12 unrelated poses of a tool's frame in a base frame.
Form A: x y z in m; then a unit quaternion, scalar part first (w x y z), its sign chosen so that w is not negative.
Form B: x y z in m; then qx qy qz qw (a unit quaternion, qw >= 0). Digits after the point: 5 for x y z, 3 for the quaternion.
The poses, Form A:
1: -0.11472, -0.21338, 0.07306, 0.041, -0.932, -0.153, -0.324
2: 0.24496, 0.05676, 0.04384, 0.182, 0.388, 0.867, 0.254
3: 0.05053, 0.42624, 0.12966, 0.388, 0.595, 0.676, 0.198
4: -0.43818, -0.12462, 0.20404, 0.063, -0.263, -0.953, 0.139
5: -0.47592, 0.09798, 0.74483, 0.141, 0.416, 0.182, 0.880
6: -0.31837, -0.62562, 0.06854, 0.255, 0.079, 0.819, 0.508
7: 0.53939, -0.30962, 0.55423, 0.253, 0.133, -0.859, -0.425
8: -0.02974, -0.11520, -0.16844, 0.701, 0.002, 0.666, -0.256
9: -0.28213, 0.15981, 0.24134, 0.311, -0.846, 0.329, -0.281
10: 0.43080, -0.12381, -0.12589, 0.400, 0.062, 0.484, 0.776
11: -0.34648, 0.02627, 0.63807, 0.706, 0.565, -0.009, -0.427
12: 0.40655, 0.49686, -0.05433, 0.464, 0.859, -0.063, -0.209
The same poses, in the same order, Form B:
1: -0.11472, -0.21338, 0.07306, -0.932, -0.153, -0.324, 0.041
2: 0.24496, 0.05676, 0.04384, 0.388, 0.867, 0.254, 0.182
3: 0.05053, 0.42624, 0.12966, 0.595, 0.676, 0.198, 0.388
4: -0.43818, -0.12462, 0.20404, -0.263, -0.953, 0.139, 0.063
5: -0.47592, 0.09798, 0.74483, 0.416, 0.182, 0.880, 0.141
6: -0.31837, -0.62562, 0.06854, 0.079, 0.819, 0.508, 0.255
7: 0.53939, -0.30962, 0.55423, 0.133, -0.859, -0.425, 0.253
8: -0.02974, -0.11520, -0.16844, 0.002, 0.666, -0.256, 0.701
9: -0.28213, 0.15981, 0.24134, -0.846, 0.329, -0.281, 0.311
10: 0.43080, -0.12381, -0.12589, 0.062, 0.484, 0.776, 0.400
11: -0.34648, 0.02627, 0.63807, 0.565, -0.009, -0.427, 0.706
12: 0.40655, 0.49686, -0.05433, 0.859, -0.063, -0.209, 0.464
